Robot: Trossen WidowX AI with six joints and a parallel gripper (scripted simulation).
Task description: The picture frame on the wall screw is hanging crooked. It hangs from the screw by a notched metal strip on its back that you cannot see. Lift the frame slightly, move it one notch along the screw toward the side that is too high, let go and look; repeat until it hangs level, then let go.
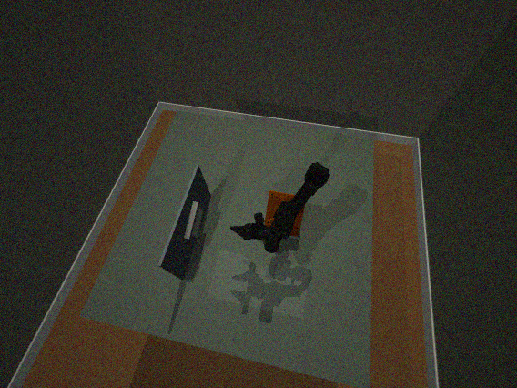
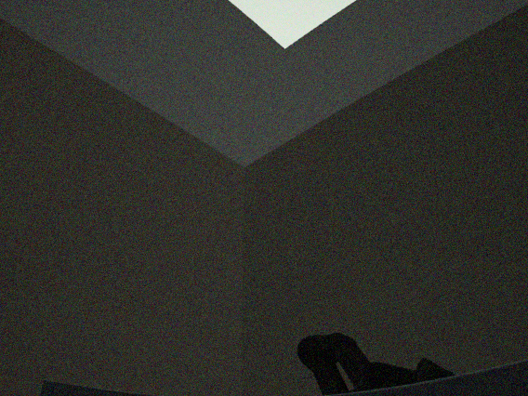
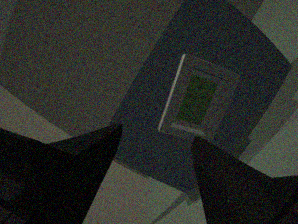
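Now: gripper tip 20 cm short of the picture frame, 9 cm above it and 3 cm to the left of it. Also, from my gripper tip: wall panel (21 cm ahead, 10 cm below, 2 cm to the right).
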